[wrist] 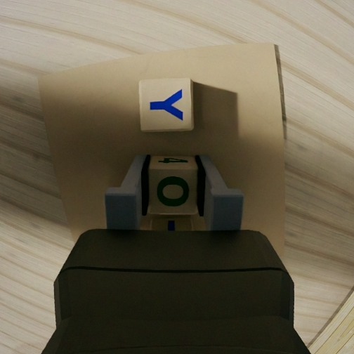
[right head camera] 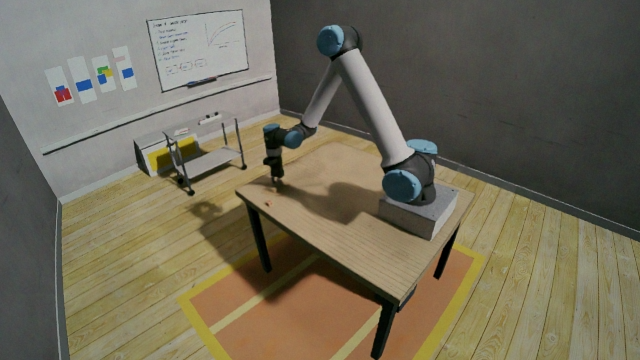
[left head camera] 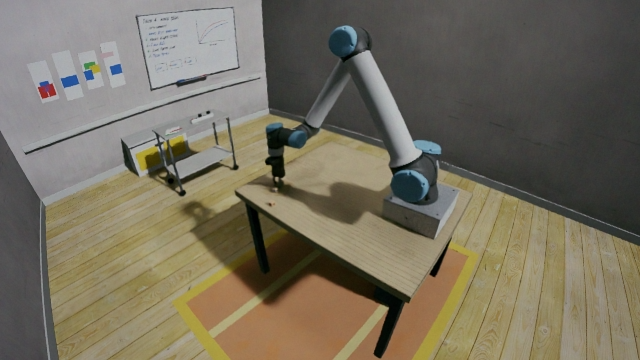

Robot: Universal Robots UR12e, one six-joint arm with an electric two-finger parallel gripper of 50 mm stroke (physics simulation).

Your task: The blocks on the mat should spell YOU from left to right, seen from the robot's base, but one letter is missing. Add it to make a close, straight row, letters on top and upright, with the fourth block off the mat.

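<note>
My gripper (left head camera: 278,183) (right head camera: 276,181) (wrist: 172,172) is shut on the O block, green letter on top and a green 4 on a side face. The O block (wrist: 173,194) is low over or on the tan mat (wrist: 90,150); contact is unclear. The block with a blue Y (wrist: 166,105) lies on the mat, letter up, in line with the O, with a gap between them. On the O's other side, very close, part of a block with a blue mark (wrist: 171,224) shows; the gripper body hides the rest. A small fourth block (left head camera: 271,203) (right head camera: 269,203) lies off the mat near the table edge.
The wooden table (left head camera: 345,240) (right head camera: 340,235) carries the robot's grey base block (left head camera: 410,212) (right head camera: 407,212). The mat's edges show around the blocks in the wrist view. A wheeled cart (left head camera: 202,162) (right head camera: 212,161) stands on the floor beyond the table.
</note>
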